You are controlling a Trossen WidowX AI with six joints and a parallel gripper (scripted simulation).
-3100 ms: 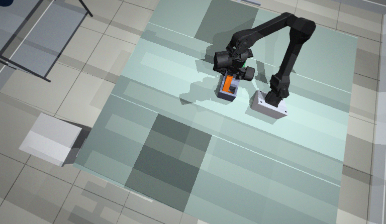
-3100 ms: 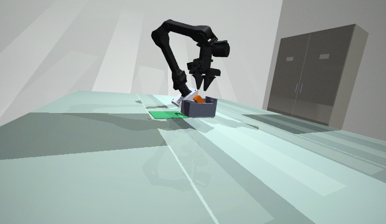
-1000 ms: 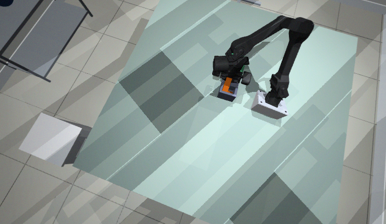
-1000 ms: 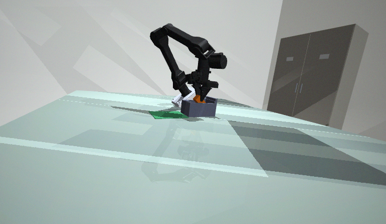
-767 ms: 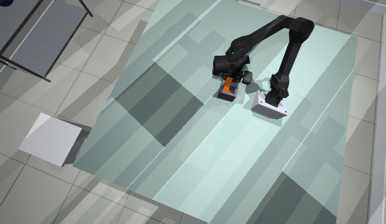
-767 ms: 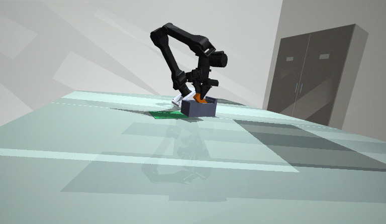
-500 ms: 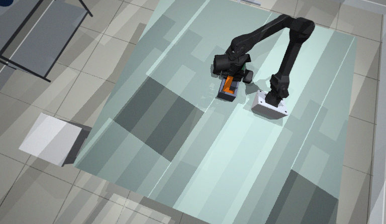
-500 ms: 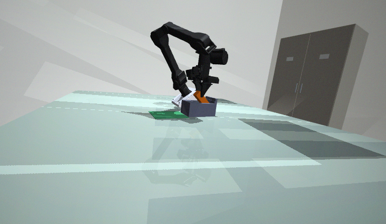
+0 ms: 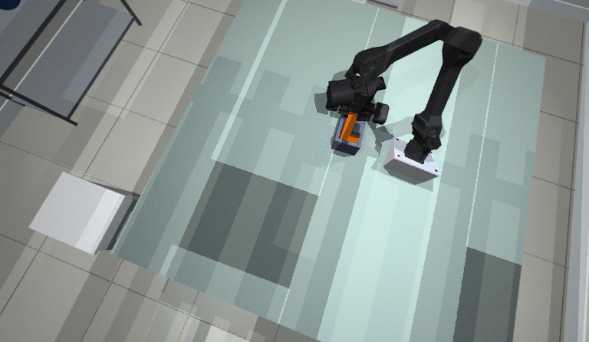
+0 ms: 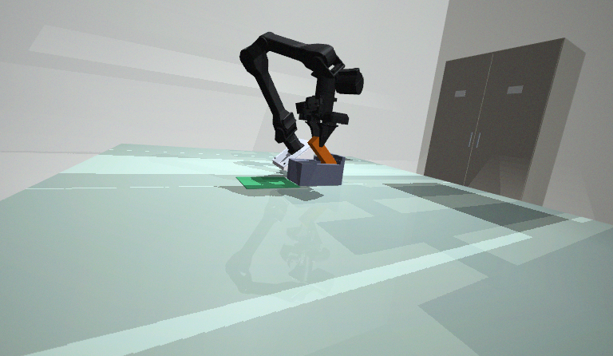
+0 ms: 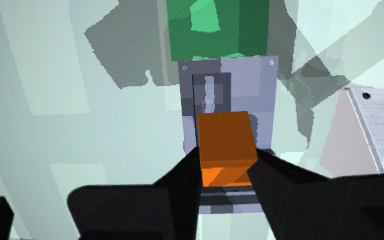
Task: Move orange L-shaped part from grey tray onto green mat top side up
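The green mat lies 15 cm to the right of my gripper tip, 13 cm below it and 1 cm ahead of it. Round my gripper tip: orange L-shaped part: 3 cm to the left, 3 cm below, 2 cm behind.
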